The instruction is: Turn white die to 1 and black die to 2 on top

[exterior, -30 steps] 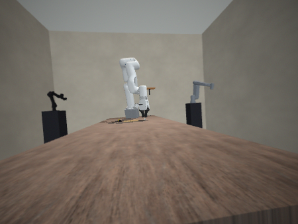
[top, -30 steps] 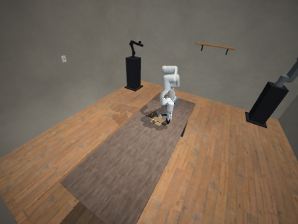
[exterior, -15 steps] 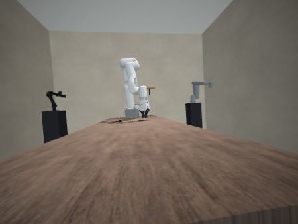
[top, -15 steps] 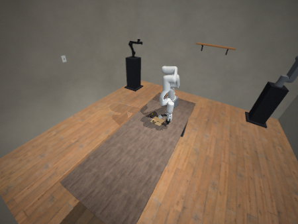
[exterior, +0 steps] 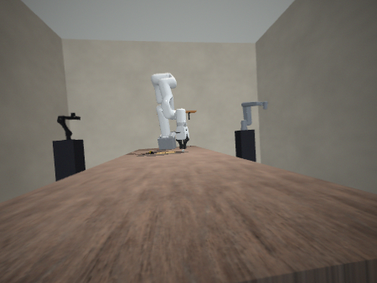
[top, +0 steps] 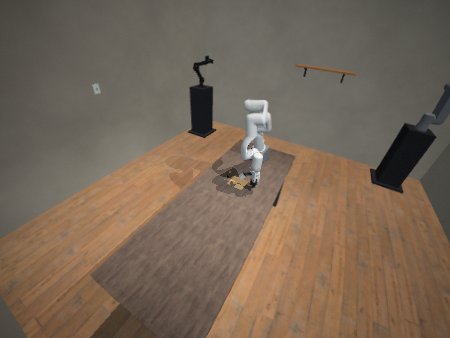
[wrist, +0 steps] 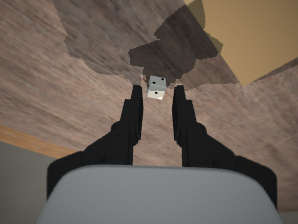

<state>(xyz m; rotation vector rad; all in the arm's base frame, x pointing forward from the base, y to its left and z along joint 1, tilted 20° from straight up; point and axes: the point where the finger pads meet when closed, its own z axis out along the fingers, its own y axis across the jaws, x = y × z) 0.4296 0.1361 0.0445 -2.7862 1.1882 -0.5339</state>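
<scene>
Right now the white die is 30 mm below my hand. The rest, counted from my hand: tan mat 130 mm to the right, 40 mm below, 10 mm ahead; then small yellow die 260 mm to the right, 80 mm behind, 30 mm below; then black die 240 mm to the right, 30 mm below, 10 mm behind.
</scene>
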